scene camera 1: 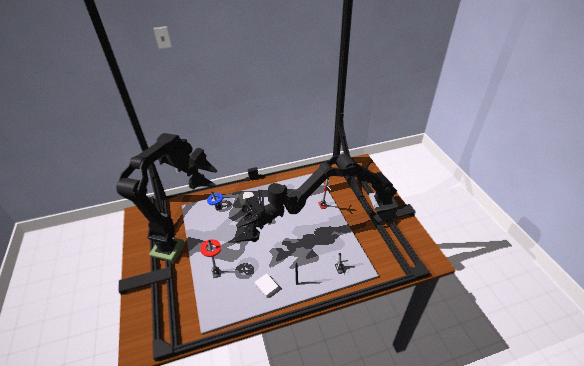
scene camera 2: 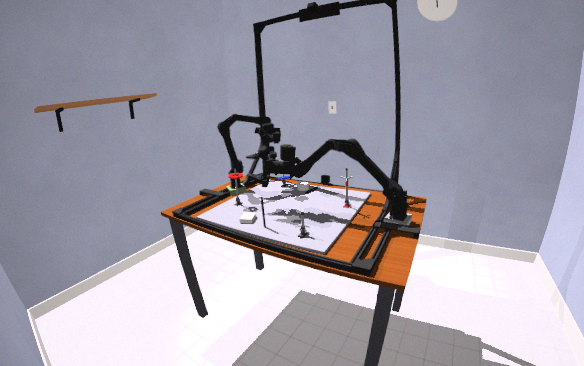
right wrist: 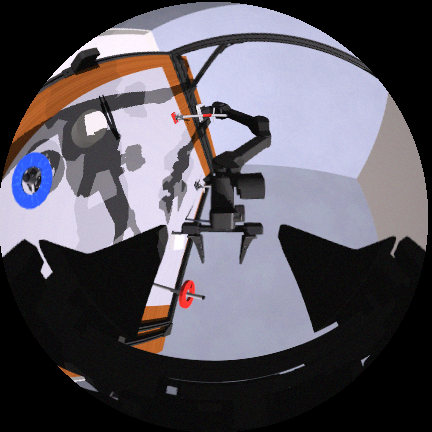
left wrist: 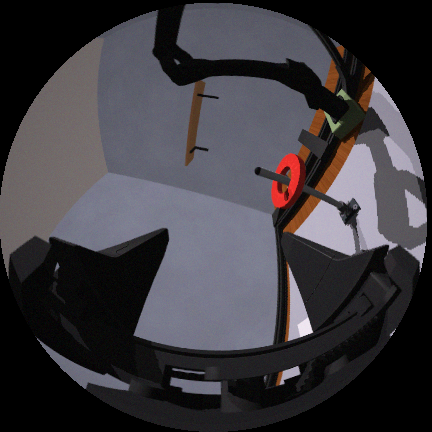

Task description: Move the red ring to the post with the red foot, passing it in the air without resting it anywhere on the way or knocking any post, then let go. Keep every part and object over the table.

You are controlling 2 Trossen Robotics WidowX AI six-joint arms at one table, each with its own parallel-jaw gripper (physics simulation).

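Seen in the pictures: left gripper, fingertip midpoint: (scene camera 1: 235, 234) (scene camera 2: 246, 166) (right wrist: 221, 263) (left wrist: 226, 236); right gripper, fingertip midpoint: (scene camera 1: 215, 178) (scene camera 2: 272, 145) (right wrist: 224, 230); left arm's base, origin of the base link: (scene camera 1: 383, 199) (scene camera 2: 398, 216) (right wrist: 202, 111); right arm's base, origin of the base link: (scene camera 1: 166, 246) (left wrist: 337, 108).
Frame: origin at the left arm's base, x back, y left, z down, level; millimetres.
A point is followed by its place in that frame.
Observation:
The red ring (scene camera 1: 204, 248) @(x -756, y 232, z -135 mm) (scene camera 2: 231, 176) @(x -731, y 260, z -136 mm) (left wrist: 292, 161) @(x -738, y 205, z -135 mm) (right wrist: 188, 284) @(x -713, y 214, z -135 mm) sits high around a grey post at the left of the mat in the scene views. The post with the red foot (scene camera 1: 325, 196) (scene camera 2: 347, 194) @(x -260, y -22, z -44 mm) stands upright toward the back right of the mat; it has a red band and a small crosspiece near its top. My left gripper (scene camera 1: 233, 229) @(x -641, y 235, z -192 mm) (left wrist: 226, 236) @(x -641, y 235, z -192 mm) (right wrist: 221, 263) @(x -641, y 235, z -192 mm) is open and empty above the mat, to the right of and behind the red ring in scene camera 1. My right gripper (scene camera 1: 215, 177) @(x -696, y -7, z -241 mm) is open and empty, high over the back left.
A blue ring (scene camera 1: 209, 199) @(x -759, y -120, z -26 mm) (right wrist: 18, 185) is around a post at the back left. A white block (scene camera 1: 267, 285) @(x -556, y 333, z 0 mm) (scene camera 2: 248, 218) @(x -534, y 344, z 0 mm), a thin black upright rod (scene camera 1: 296, 274) @(x -449, y 336, z -46 mm) (scene camera 2: 263, 212) @(x -445, y 335, z -47 mm) and a short grey post (scene camera 1: 340, 263) @(x -277, y 300, z -16 mm) (scene camera 2: 303, 227) @(x -273, y 299, z -14 mm) stand toward the front. A pale round object (scene camera 2: 303, 186) @(x -575, y -99, z -6 mm) lies at the back.

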